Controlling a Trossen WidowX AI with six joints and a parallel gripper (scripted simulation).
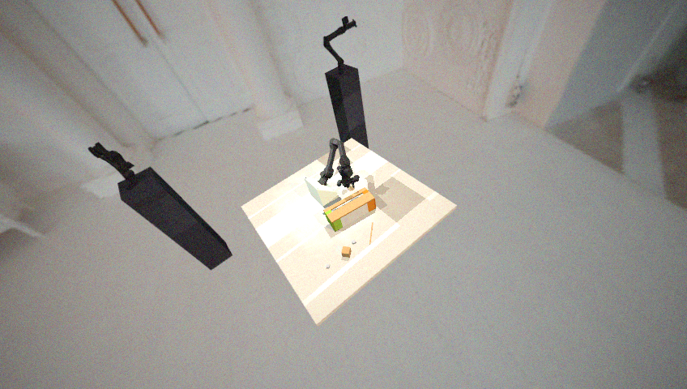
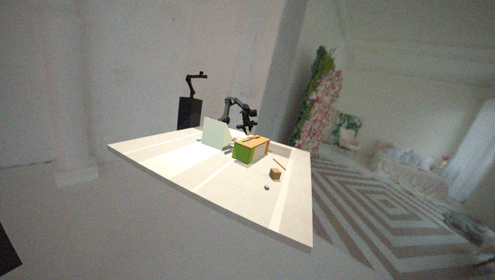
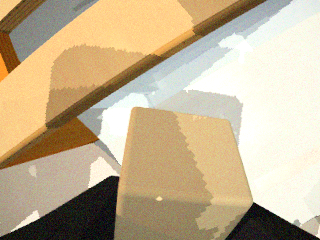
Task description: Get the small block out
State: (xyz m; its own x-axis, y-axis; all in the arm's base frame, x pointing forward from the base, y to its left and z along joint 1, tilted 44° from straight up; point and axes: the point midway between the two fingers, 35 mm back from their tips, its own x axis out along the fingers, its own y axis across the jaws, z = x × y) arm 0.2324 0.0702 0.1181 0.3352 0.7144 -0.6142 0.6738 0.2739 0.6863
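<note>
Right now my gripper tip is 1 cm to the left of the tan block and 1 cm below it. Also, from my gripper tip: box 11 cm to the right, 7 cm below, 6 cm ahead; then thin orange stick 35 cm ahead, 13 cm to the right, 13 cm below; then brown cube 37 cm to the right, 35 cm ahead, 10 cm below.
</note>
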